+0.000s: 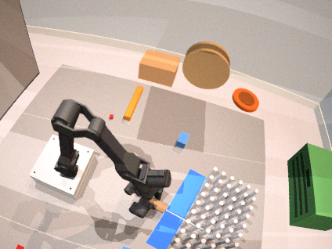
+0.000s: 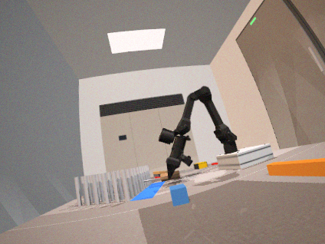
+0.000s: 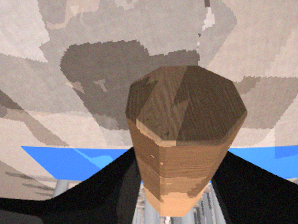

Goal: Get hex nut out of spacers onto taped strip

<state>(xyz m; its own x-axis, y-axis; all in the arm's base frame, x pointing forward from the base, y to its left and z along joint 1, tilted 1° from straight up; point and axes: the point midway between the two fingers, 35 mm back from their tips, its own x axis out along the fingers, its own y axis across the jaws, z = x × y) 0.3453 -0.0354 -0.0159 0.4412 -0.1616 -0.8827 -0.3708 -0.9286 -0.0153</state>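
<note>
My gripper tip is 90 mm short of the blue taped strip, 10 mm to the right of it and 30 mm above it. Also, from my gripper tip: red cube: 280 mm behind, 390 mm to the left, 20 mm below; orange bar: 190 mm behind, 510 mm to the left, 10 mm below.
</note>
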